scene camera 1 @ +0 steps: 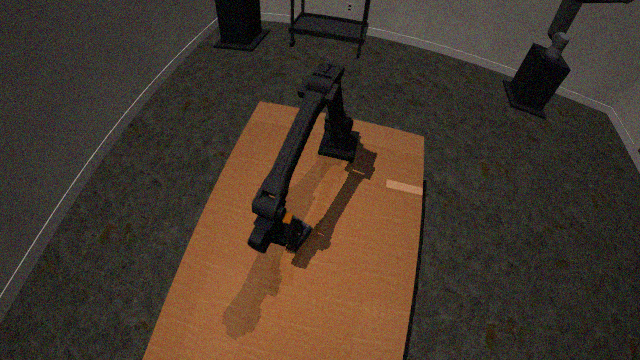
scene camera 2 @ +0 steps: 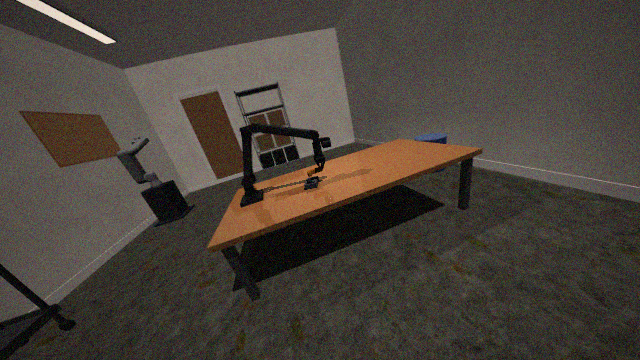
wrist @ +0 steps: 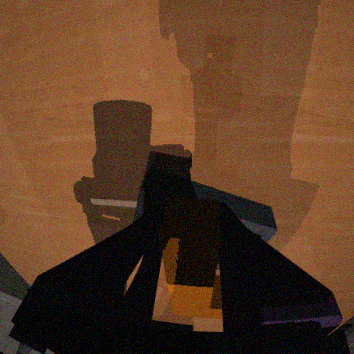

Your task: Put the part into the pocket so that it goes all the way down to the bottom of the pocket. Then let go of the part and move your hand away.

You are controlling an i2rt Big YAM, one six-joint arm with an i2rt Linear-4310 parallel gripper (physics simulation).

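Observation:
The orange part is held in my gripper, which is shut on it. In the wrist view much of the part is in deep shadow between the dark fingers. The dark blue-grey block with the pocket lies on the table. In scene camera 2 the part is above the block, with a small gap between them. In the wrist view the fingers and part cover most of the block, and the inside of the pocket is hidden. In scene camera 1 the arm covers the block's left side.
The wooden table carries the arm's base near its far end in scene camera 1. Dark arm shadows cross the table around the block. A light strip lies at the table's right edge in scene camera 1.

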